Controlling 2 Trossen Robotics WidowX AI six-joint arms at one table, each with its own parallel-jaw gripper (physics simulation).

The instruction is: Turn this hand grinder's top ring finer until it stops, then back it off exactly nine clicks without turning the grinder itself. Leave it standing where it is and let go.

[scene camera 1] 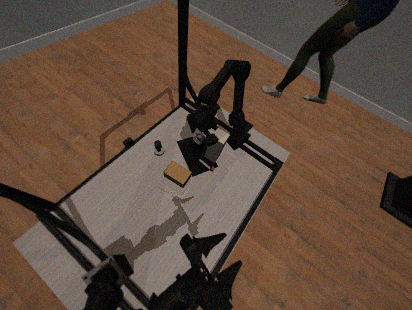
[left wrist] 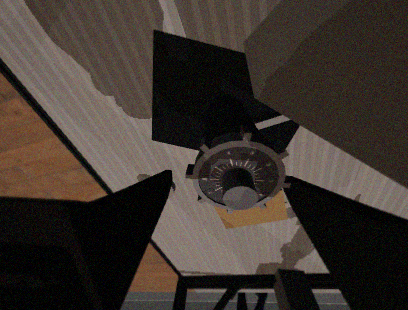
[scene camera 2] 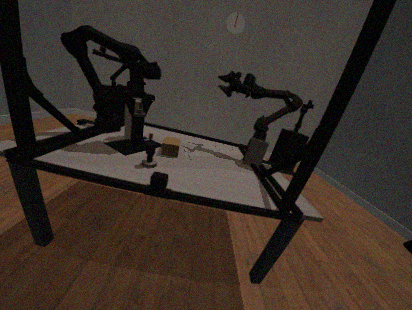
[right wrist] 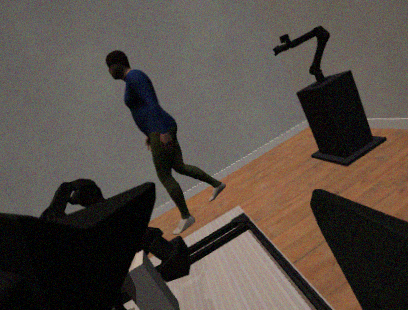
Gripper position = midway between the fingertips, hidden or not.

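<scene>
Scene camera 1 shows the right gripper (scene camera 1: 233, 247), open and holding nothing. The left gripper is at (scene camera 2: 139, 115) and, in the left wrist view, at (left wrist: 227, 178). A tan wooden block (left wrist: 276, 210) rests on the table; a hand grinder (left wrist: 226, 114) is visible too. The right wrist view shows the right gripper (right wrist: 233, 194), while the tan wooden block is out of frame in the right wrist view.
</scene>
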